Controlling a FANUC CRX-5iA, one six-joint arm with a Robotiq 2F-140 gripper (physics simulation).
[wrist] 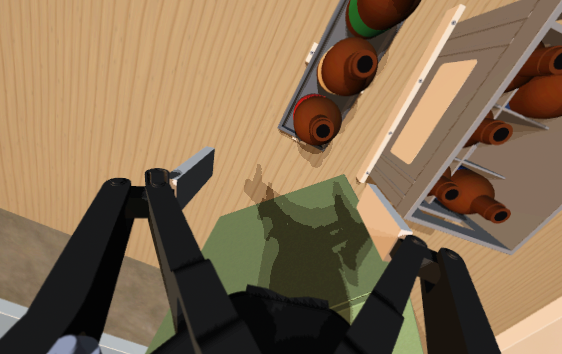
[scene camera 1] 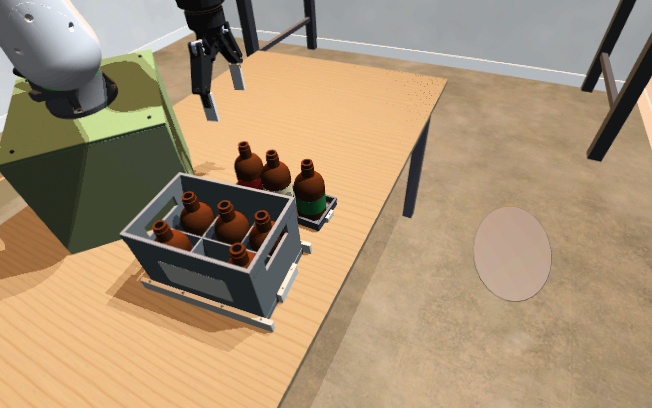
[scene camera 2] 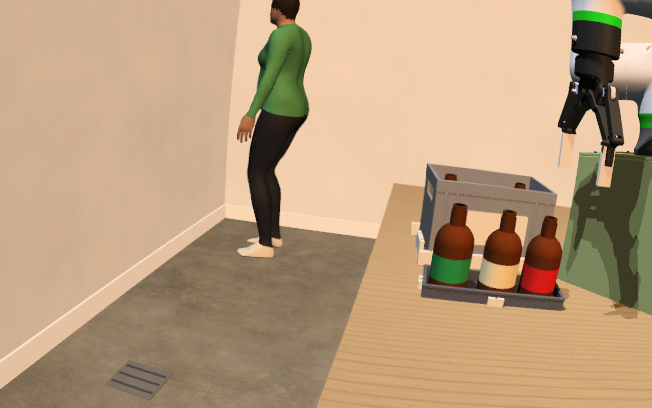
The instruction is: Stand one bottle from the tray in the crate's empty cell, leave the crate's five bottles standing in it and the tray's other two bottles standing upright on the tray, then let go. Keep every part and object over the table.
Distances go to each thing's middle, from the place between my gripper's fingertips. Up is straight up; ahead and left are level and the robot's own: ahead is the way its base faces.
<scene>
My hand is 160 mm above the red-label bottle [scene camera 2: 543, 255], 40 mm short of it and 30 mm to the left of it.
</scene>
